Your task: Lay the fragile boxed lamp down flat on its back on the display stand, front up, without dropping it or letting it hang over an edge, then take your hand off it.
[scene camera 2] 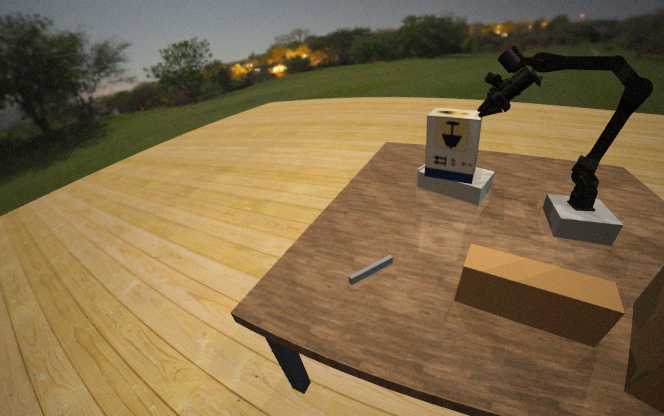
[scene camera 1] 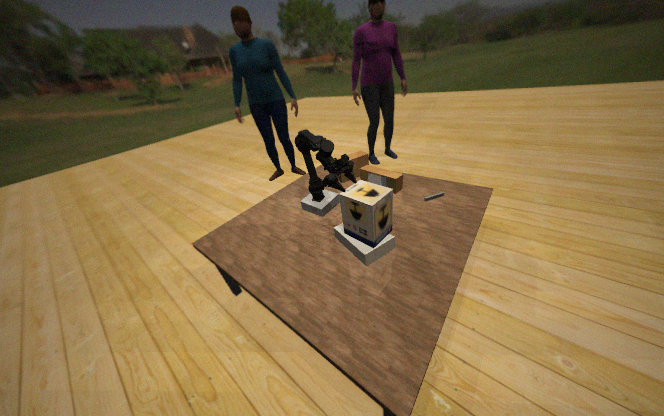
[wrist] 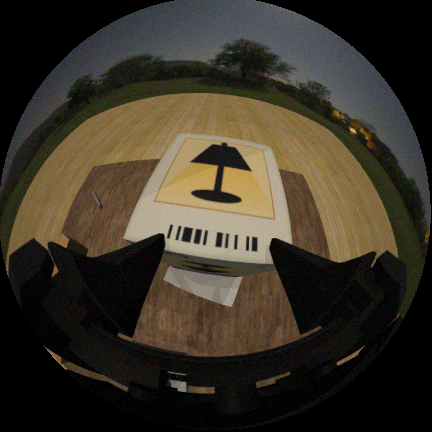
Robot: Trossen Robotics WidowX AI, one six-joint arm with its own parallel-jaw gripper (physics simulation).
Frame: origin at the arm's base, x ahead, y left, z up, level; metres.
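Seen in the pictures: gripper, fingertip midpoint: (scene camera 2: 478,113) (scene camera 1: 350,187) (wrist: 218,242); arm's base at its link origin: (scene camera 2: 580,206) (scene camera 1: 318,198).
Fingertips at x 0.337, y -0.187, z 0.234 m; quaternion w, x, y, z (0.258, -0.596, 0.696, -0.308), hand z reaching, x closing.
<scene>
Pixels of each thing's top centre, then the offset from my fingertips to it. Level surfaces: height alone.
- long cardboard box at its top centre: (scene camera 2: 539,274) (scene camera 1: 380,171) 0.055 m back, 0.557 m left, 0.189 m down
- table at its surface level: 0.299 m down
- grey bar at its top centre: (scene camera 2: 371,266) (wrist: 95,197) (scene camera 1: 434,195) 0.304 m ahead, 0.486 m left, 0.277 m down
The white boxed lamp (scene camera 1: 367,215) (scene camera 2: 452,150) (wrist: 215,220) stands tall on the white display stand (scene camera 1: 380,254) (scene camera 2: 450,189) (wrist: 205,290). Its blue band is at the bottom, and the lamp pictures on the side faces in the scene views are upside down. The top face carries a lamp picture and a barcode, seen in the wrist view. My gripper (scene camera 1: 349,185) (scene camera 2: 481,115) (wrist: 218,242) is open and empty, with its fingertips at the box's upper edge on the arm's side. I cannot tell whether they touch it. The box's far sides are hidden.
A long cardboard box (scene camera 1: 395,182) (scene camera 2: 540,295) and another cardboard box (scene camera 1: 358,161) (scene camera 2: 647,345) are on the table (scene camera 1: 300,260) (scene camera 2: 350,320). A grey bar (scene camera 1: 434,196) (scene camera 2: 371,270) (wrist: 97,200) lies apart. Two people (scene camera 1: 262,75) (scene camera 1: 378,55) stand behind the table.
</scene>
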